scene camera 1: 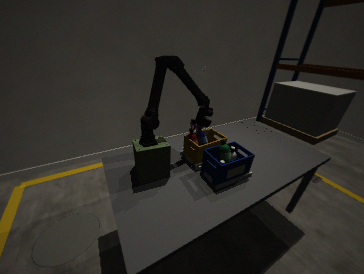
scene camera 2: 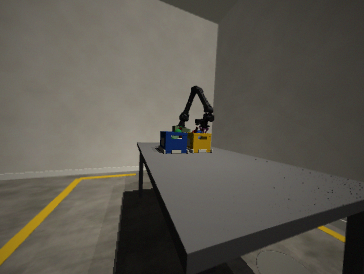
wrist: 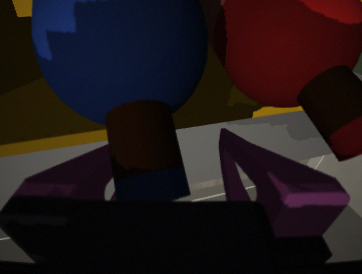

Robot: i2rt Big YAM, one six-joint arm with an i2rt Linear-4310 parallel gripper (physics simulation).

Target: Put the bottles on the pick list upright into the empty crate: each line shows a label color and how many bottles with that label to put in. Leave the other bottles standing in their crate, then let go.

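Observation:
A blue bottle and a red bottle stand in the yellow crate. My gripper is partly open and empty, low at the yellow crate's far side. In the wrist view the blue bottle's dark neck covers the left fingertip, and the right finger stands apart from the neck. A green bottle and a pale bottle stand in the blue crate. The pick list is not readable.
The two crates stand close together on the grey table. The arm's green base block stands left of them in the first scene view. A large grey box sits at the back right, by a storage rack.

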